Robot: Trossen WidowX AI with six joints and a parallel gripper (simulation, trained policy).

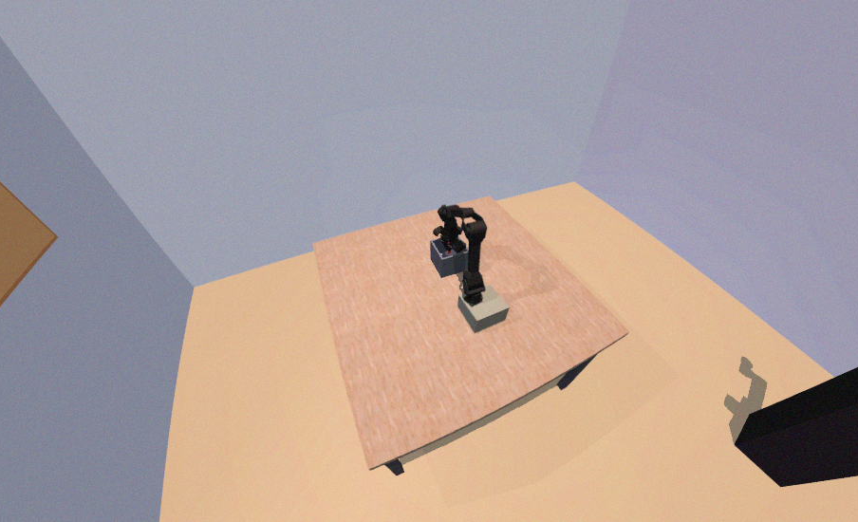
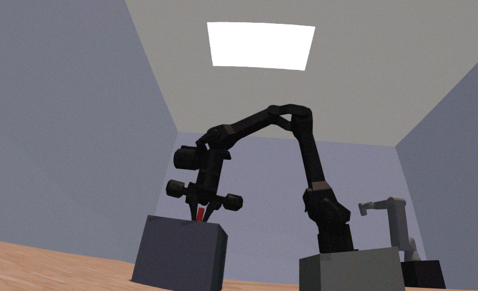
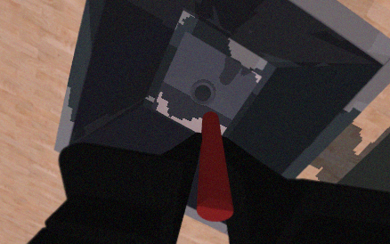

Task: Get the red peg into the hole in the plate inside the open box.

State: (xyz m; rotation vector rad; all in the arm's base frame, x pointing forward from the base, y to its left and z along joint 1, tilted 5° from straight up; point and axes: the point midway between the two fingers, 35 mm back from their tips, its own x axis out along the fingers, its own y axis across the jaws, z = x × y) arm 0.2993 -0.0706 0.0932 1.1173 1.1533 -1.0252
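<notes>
Now: gripper tip 80 mm above the grey plate, 20 mm to the left of it and 20 mm short of it. The rest, counted from my gripper tip: red peg: 20 mm above.
</notes>
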